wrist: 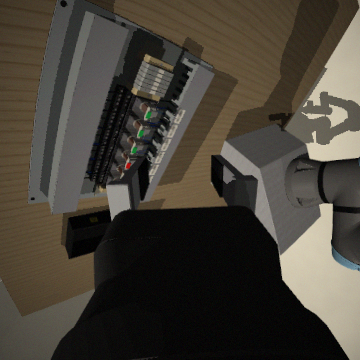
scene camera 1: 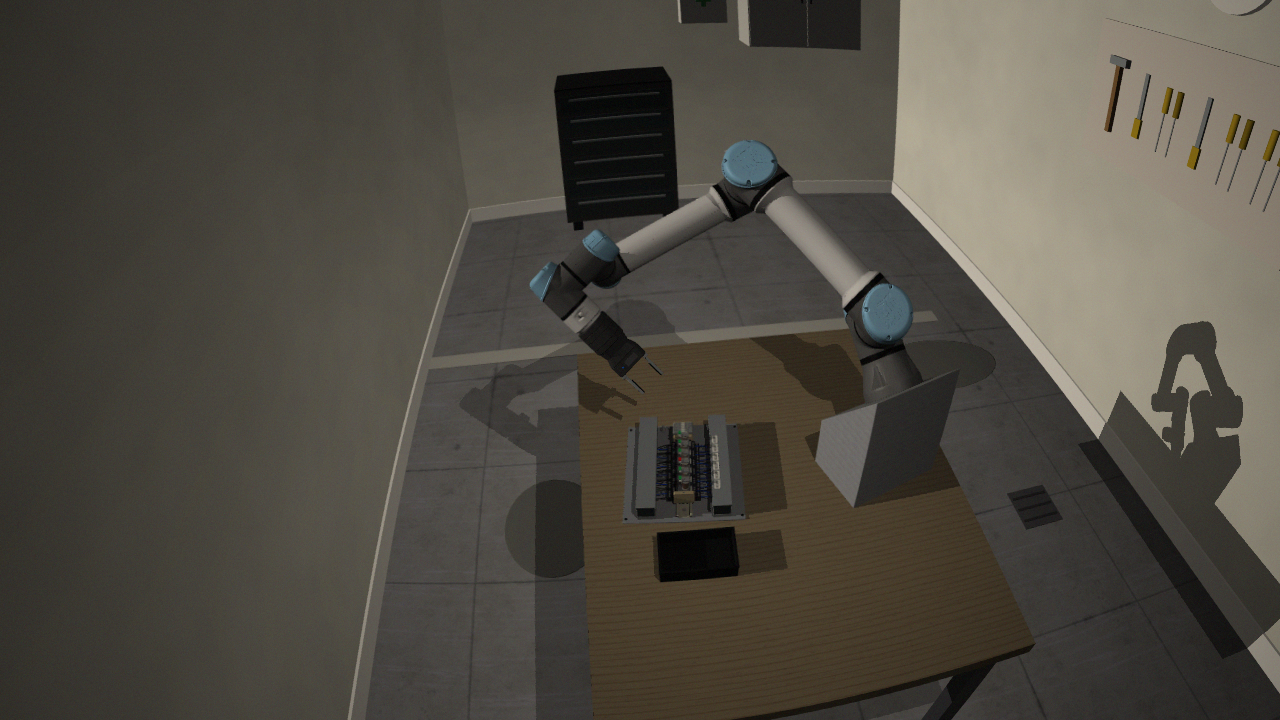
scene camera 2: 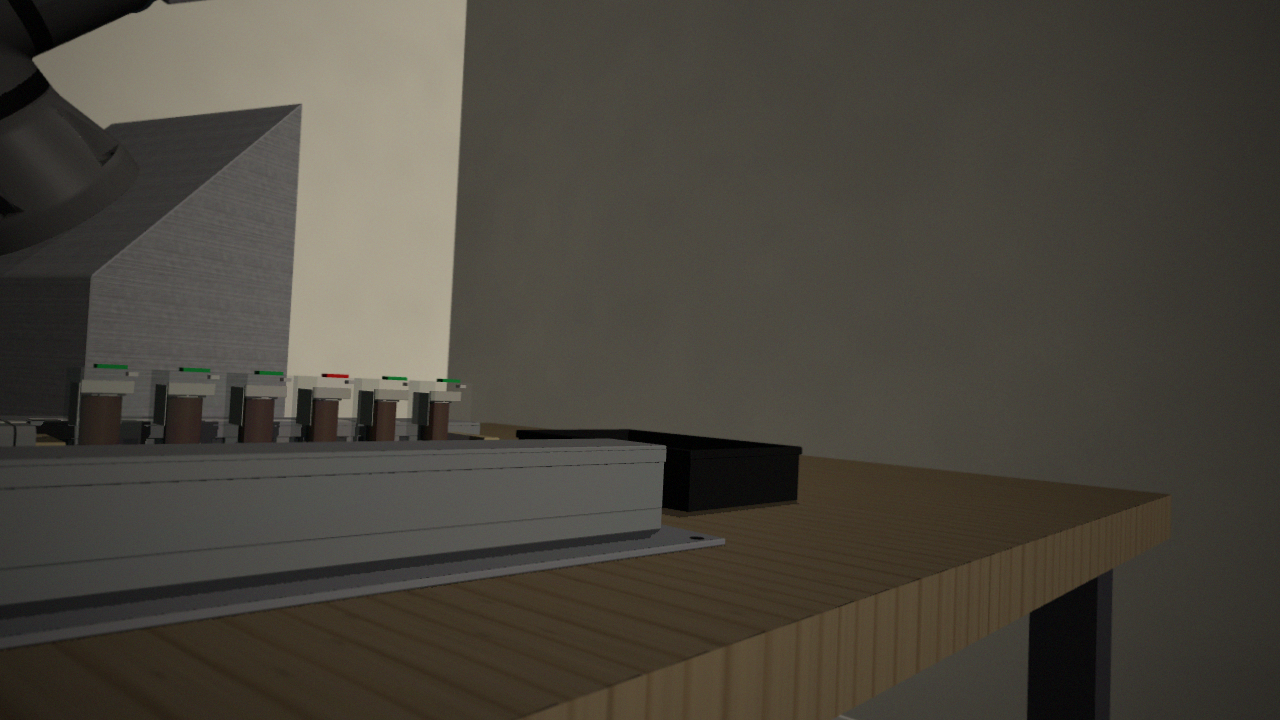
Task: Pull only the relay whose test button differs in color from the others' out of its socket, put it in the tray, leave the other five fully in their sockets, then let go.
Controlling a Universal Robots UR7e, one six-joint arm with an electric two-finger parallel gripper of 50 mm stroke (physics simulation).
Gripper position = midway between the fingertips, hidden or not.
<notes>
In view: the gripper (scene camera 1: 652,383).
The gripper is seen too in the wrist view (wrist: 179,169).
</notes>
